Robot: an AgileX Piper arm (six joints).
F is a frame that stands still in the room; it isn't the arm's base.
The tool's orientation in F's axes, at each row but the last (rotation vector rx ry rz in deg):
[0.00, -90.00, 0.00]
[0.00, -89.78, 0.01]
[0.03, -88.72, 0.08]
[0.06, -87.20, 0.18]
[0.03, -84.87, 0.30]
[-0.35, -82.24, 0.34]
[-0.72, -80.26, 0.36]
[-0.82, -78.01, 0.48]
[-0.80, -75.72, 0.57]
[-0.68, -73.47, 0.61]
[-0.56, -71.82, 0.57]
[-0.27, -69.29, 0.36]
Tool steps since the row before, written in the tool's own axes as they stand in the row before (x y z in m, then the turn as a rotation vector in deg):
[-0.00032, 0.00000, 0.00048, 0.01, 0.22, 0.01]
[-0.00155, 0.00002, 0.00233, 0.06, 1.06, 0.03]
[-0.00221, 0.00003, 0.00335, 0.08, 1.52, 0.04]
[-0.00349, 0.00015, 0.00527, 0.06, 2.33, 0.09]
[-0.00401, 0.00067, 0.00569, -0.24, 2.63, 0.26]
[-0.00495, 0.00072, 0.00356, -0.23, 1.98, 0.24]
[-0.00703, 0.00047, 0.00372, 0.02, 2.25, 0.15]
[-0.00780, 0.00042, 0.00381, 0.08, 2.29, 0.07]
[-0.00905, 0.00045, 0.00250, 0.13, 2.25, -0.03]
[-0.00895, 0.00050, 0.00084, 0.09, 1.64, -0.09]
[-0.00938, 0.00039, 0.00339, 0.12, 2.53, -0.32]
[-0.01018, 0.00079, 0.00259, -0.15, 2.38, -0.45]
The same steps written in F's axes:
[-0.00048, 0.00000, -0.00032, -0.01, 0.22, 0.01]
[-0.00234, 0.00002, -0.00154, -0.03, 1.06, 0.06]
[-0.00340, 0.00002, -0.00213, -0.04, 1.52, 0.08]
[-0.00543, 0.00013, -0.00323, -0.09, 2.33, 0.06]
[-0.00603, 0.00064, -0.00349, -0.29, 2.63, -0.22]
[-0.00420, 0.00068, -0.00443, -0.27, 1.98, -0.21]
[-0.00485, 0.00041, -0.00630, -0.14, 2.25, 0.02]
[-0.00535, 0.00033, -0.00684, -0.05, 2.29, 0.06]
[-0.00465, 0.00032, -0.00816, 0.06, 2.25, 0.08]
[-0.00335, 0.00037, -0.00835, 0.11, 1.64, 0.04]
[-0.00615, 0.00028, -0.00786, 0.34, 2.53, -0.02]
[-0.00602, 0.00072, -0.00861, 0.36, 2.38, -0.32]

